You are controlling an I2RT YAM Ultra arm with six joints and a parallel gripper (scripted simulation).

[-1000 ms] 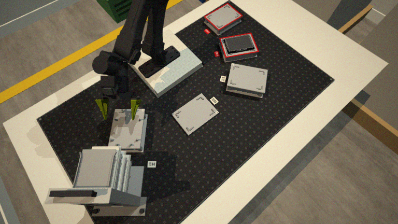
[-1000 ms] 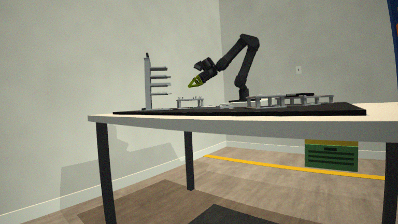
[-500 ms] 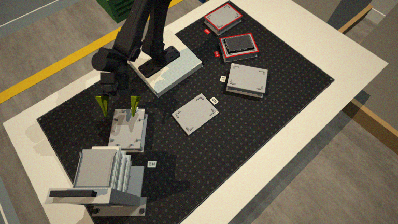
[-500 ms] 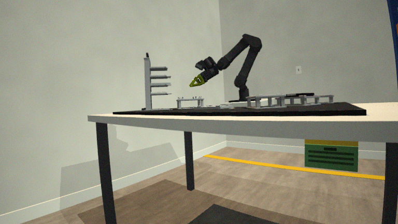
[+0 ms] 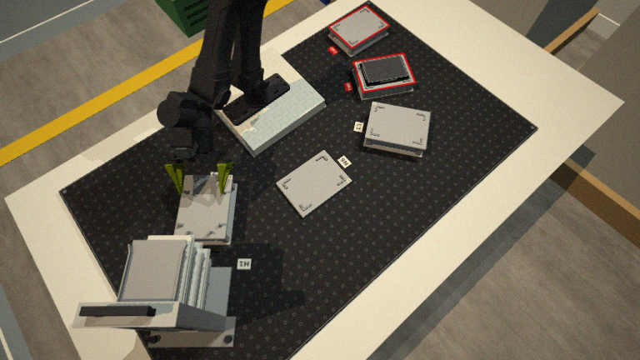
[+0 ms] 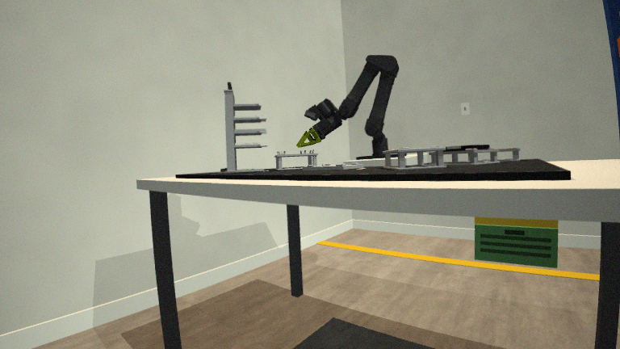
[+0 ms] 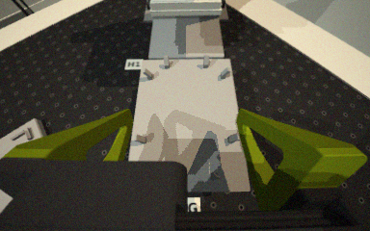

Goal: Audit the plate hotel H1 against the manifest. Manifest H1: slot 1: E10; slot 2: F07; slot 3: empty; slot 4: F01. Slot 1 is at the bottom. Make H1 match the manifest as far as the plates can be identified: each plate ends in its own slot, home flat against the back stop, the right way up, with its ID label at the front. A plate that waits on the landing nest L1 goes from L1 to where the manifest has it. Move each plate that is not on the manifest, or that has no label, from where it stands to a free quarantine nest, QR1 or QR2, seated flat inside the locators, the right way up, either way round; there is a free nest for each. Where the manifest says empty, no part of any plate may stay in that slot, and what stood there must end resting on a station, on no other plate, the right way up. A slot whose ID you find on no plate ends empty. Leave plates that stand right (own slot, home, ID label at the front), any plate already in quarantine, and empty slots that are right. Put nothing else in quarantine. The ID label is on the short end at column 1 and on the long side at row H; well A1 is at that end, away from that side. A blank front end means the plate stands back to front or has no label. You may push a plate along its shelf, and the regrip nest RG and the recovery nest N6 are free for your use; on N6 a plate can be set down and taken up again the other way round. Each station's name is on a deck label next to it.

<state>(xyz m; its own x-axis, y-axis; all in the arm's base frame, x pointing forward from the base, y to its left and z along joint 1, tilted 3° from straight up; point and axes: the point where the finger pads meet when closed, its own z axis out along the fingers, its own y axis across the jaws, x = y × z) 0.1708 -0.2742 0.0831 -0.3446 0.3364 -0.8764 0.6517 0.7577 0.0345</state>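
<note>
Right now the regrip nest is 4 cm below my hand, 2 cm to the right of it and 2 cm ahead of it. Round my hand: recovery nest N6: 24 cm to the left, 13 cm ahead, 9 cm below; then H1 deck label: 18 cm ahead, 10 cm below, 3 cm to the right; then white well plate: 15 cm ahead, 13 cm to the right, 1 cm above.
</note>
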